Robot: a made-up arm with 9 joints. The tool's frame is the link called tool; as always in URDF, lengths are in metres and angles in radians. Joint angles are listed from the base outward.
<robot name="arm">
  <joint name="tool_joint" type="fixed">
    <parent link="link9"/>
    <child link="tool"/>
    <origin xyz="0.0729 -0.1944 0.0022" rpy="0 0 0"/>
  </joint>
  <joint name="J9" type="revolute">
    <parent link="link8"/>
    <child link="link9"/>
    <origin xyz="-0.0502 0.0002 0.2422" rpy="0 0 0"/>
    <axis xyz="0 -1 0"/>
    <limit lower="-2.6" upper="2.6"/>
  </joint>
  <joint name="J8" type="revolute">
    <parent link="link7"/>
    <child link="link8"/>
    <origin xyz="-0.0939 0.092 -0.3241" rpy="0 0 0"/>
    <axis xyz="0 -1 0"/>
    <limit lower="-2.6" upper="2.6"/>
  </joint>
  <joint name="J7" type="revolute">
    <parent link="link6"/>
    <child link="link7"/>
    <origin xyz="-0.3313 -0.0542 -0.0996" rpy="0 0 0"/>
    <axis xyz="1 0 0"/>
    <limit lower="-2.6" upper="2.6"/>
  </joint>
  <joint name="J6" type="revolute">
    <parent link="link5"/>
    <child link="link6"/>
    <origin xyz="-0.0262 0.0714 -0.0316" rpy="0 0 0"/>
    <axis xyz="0 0 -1"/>
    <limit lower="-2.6" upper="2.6"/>
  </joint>
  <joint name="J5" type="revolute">
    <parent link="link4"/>
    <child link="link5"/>
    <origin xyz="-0.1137 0.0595 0.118" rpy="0 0 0"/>
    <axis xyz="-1 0 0"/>
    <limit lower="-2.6" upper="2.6"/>
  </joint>
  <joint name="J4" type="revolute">
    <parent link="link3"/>
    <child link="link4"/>
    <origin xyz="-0.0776 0.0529 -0.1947" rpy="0 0 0"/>
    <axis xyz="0 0 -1"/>
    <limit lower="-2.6" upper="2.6"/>
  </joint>
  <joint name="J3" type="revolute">
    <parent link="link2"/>
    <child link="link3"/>
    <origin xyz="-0.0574 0.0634 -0.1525" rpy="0 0 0"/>
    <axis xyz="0 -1 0"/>
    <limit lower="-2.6" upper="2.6"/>
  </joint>
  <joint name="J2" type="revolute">
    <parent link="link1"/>
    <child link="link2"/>
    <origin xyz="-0.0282 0.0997 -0.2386" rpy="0 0 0"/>
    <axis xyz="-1 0 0"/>
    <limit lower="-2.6" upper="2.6"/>
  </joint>
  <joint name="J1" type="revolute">
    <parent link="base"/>
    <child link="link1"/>
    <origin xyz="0 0 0.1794" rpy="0 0 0"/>
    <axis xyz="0 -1 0"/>
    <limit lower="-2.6" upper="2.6"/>
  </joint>
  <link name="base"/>
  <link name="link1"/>
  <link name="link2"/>
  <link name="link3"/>
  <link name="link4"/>
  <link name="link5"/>
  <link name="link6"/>
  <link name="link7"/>
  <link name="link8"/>
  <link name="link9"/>
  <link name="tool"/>
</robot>
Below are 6 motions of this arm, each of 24 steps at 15 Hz.
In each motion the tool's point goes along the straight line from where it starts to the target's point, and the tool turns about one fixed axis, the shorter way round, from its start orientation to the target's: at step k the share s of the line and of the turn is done. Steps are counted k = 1, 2, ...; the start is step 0. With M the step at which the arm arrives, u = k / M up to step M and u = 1 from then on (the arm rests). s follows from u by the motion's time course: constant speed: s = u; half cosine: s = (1 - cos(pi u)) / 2; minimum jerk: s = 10 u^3 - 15 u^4 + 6 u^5.
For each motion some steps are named. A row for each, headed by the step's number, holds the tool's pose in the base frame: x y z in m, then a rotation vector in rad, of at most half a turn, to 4 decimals.
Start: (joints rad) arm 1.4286 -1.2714 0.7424 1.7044 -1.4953 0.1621 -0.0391 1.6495 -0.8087
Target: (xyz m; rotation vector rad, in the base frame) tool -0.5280 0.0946 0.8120 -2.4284 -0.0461 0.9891
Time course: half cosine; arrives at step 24
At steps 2, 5, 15, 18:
2: -0.5190 0.2087 0.6487 -2.2332 -0.1857 1.1480
5: -0.5198 0.1987 0.6630 -2.2509 -0.1738 1.1349
15: -0.5252 0.1304 0.7607 -2.3687 -0.0908 1.0411
18: -0.5267 0.1116 0.7877 -2.4003 -0.0674 1.0140

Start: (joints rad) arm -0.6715 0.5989 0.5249 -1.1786 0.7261 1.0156 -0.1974 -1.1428 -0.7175
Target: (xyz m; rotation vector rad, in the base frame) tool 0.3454 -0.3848 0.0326 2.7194 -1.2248 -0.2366
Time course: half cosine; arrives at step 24
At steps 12, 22, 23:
12: -0.0265 -0.4533 -0.1188 -2.0125 1.3152 -0.1074
22: 0.3327 -0.3871 0.0274 2.7414 -1.2517 -0.2268
23: 0.3422 -0.3854 0.0313 2.7249 -1.2315 -0.2342

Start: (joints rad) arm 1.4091 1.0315 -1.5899 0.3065 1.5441 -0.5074 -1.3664 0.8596 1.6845
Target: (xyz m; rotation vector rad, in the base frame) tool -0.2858 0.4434 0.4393 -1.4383 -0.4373 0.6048
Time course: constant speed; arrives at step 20
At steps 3, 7, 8, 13, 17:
3: 0.1829 0.6671 0.4621 -0.2944 -0.0746 1.5703
7: 0.0726 0.6145 0.4567 -0.5915 -0.1682 1.3811
8: 0.0451 0.6013 0.4554 -0.6633 -0.1908 1.3299
13: -0.0928 0.5355 0.4487 -1.0062 -0.2994 1.0523
17: -0.2031 0.4829 0.4433 -1.2604 -0.3804 0.8048

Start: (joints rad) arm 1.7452 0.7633 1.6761 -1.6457 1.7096 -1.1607 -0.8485 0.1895 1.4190
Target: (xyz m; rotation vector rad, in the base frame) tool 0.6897 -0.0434 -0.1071 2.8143 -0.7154 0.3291
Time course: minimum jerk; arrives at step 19
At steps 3, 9, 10, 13, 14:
3: 0.4684 -0.1881 -0.2085 1.8522 -2.1864 0.4737
9: 0.5643 -0.1254 -0.1646 2.3707 -1.6164 0.4292
10: 0.5868 -0.1107 -0.1543 2.4711 -1.4660 0.4145
13: 0.6476 -0.0710 -0.1264 2.6976 -1.0337 0.3676
14: 0.6628 -0.0610 -0.1194 2.7437 -0.9201 0.3542

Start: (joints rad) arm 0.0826 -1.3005 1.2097 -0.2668 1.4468 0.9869 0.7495 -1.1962 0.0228
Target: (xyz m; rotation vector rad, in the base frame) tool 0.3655 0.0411 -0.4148 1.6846 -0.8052 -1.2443
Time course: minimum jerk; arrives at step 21
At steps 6, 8, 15, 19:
6: 0.2603 0.4291 -0.3854 1.2789 -0.5902 -1.1019
8: 0.2775 0.3654 -0.3902 1.3450 -0.6250 -1.1269
15: 0.3477 0.1067 -0.4098 1.6155 -0.7683 -1.2219
19: 0.3646 0.0445 -0.4145 1.6810 -0.8033 -1.2432

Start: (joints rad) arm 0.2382 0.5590 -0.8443 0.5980 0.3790 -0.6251 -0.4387 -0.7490 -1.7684
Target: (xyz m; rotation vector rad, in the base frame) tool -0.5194 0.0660 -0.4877 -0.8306 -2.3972 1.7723
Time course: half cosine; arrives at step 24
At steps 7, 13, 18, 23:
7: -0.5021 0.1582 -0.1828 0.1841 -2.4006 1.5240
13: -0.5101 0.1158 -0.3229 -0.2686 -2.4362 1.6590
18: -0.5163 0.0828 -0.4322 -0.6385 -2.4206 1.7402
23: -0.5193 0.0665 -0.4861 -0.8250 -2.3980 1.7715

